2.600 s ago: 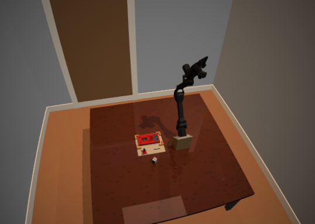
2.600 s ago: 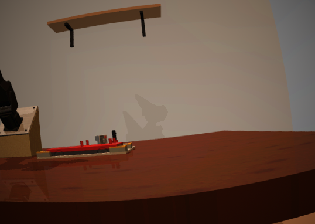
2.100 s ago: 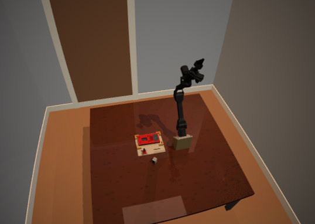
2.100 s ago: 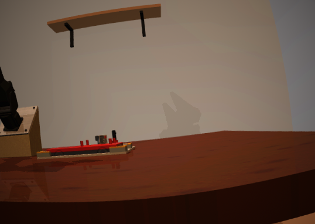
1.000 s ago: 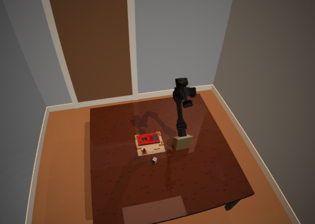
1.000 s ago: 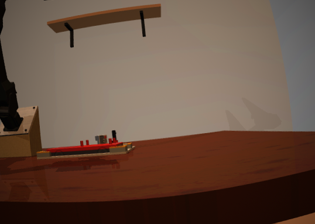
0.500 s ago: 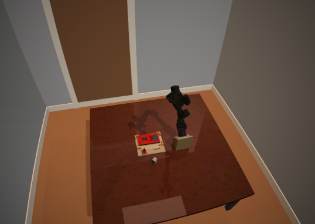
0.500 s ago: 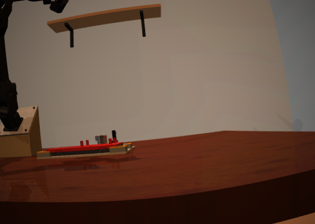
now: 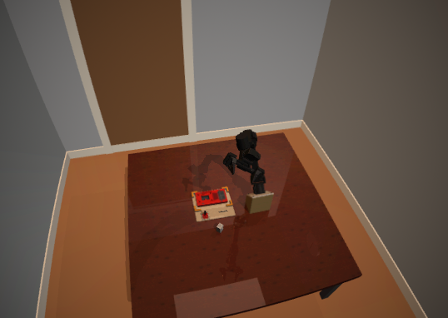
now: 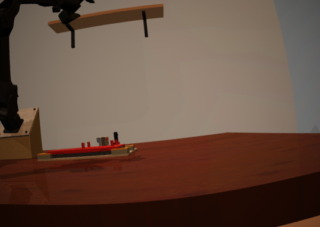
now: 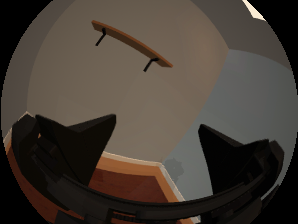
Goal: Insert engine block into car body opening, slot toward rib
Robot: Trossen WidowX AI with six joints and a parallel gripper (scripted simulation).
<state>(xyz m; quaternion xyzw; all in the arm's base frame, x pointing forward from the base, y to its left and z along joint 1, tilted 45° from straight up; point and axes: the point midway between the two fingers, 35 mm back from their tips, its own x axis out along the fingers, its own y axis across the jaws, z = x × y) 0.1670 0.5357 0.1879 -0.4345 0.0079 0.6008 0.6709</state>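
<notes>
Now: gripper tip 6 cm short of the engine block, 12 cm to the left of it and 59 cm above it. From my gripper tip the other things lie so: black post: 15 cm ahead, 23 cm to the right, 58 cm below.
</notes>
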